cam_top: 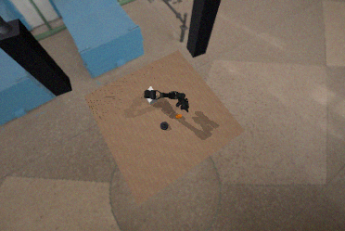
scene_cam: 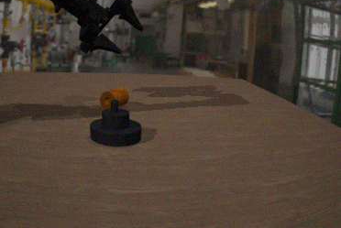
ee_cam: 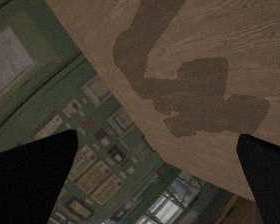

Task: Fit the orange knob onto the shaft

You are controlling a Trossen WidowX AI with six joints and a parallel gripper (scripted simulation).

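My gripper tip is now 12 cm above the orange knob, 10 cm to the left of it and 2 cm past it. Round my gripper tip: pedestal 28 cm to the right, 11 cm below, 1 cm ahead.
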